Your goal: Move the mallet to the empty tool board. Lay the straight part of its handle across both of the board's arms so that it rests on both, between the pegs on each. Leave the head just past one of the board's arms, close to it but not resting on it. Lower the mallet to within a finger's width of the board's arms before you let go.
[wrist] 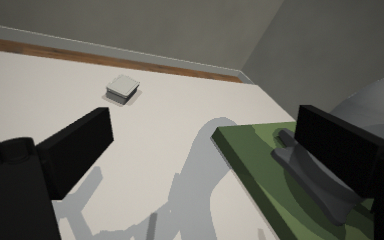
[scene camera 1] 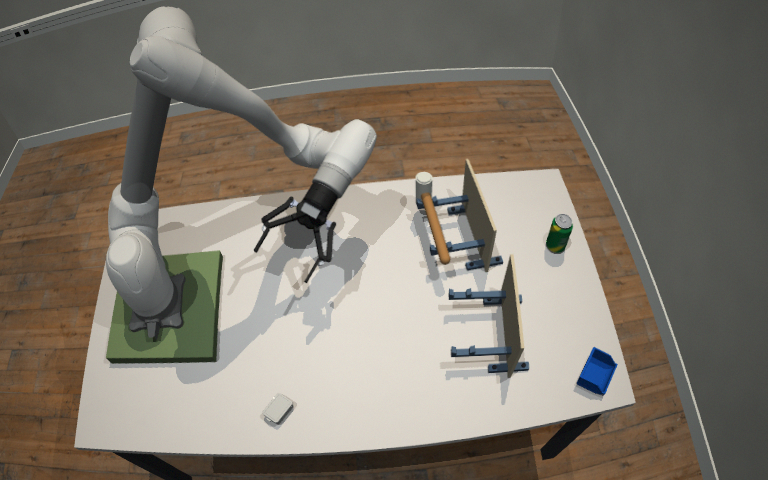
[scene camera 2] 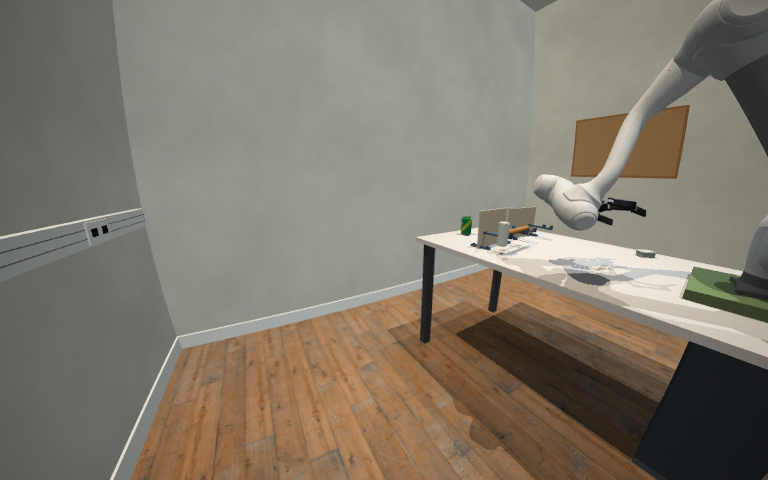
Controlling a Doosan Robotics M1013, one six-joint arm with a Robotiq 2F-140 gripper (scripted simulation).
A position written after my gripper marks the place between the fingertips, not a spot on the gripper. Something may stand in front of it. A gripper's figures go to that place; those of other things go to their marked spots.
Scene:
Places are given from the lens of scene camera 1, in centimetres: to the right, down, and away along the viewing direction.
my gripper [scene camera 1: 280, 266]: -25, 6, 130
blue bin [scene camera 1: 599, 369]: 59, 35, 130
mallet [scene camera 1: 424, 180]: 11, -17, 153
tool board [scene camera 1: 513, 332]: 32, 23, 127
The marked spots on the tool board and the mallet are 51 cm apart.

